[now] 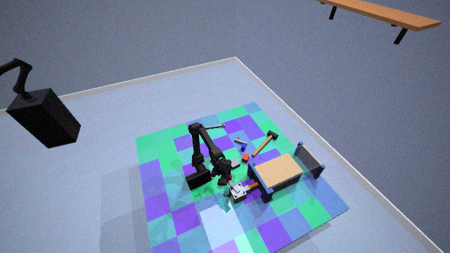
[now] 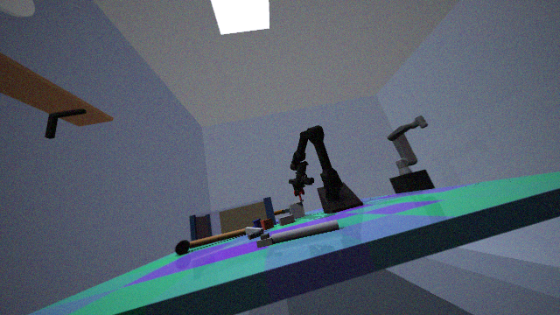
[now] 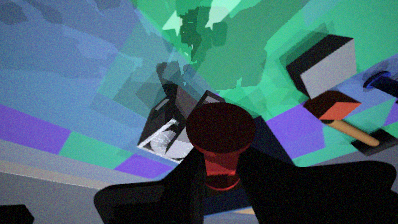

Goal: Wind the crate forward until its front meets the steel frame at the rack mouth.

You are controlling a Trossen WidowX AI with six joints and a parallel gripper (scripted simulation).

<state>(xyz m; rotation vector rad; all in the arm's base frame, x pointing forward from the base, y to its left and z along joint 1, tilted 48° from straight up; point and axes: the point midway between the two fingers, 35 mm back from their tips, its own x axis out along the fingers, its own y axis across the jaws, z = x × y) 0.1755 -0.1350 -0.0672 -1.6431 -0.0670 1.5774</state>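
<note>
Now: gripper tip 10 cm above the grey hand winch, 9 cm to the left of it and 1 cm short of it. Round my gripper tip: blue steel frame 19 cm ahead, 7 cm to the right, 3 cm below; dark red knob 1 cm to the left, 1 cm behind; red-knobbed crank handle 3 cm to the right, 3 cm below.
</note>
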